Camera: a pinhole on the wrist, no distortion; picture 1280 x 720 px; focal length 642.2 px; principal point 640.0 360.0 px. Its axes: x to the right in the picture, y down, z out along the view. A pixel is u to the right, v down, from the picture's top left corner.
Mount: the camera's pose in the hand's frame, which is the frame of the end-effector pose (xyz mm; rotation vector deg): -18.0 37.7 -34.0 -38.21 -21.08 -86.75
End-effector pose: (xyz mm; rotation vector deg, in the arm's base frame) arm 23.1 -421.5 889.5 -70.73 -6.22 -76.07
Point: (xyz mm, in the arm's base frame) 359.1 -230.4 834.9
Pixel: 710 181
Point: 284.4 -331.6 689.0
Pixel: 367 35
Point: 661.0 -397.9 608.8
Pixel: 313 286
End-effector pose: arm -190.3 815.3 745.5 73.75 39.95 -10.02
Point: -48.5 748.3 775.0
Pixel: 923 626
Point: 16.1 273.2 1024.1
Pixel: 968 90
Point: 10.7 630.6 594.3
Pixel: outside the picture
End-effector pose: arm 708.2 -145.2 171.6 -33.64 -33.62 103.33
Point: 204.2 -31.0 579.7
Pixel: 1090 481
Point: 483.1 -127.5 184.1
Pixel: 733 514
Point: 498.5 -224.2 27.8
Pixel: 192 321
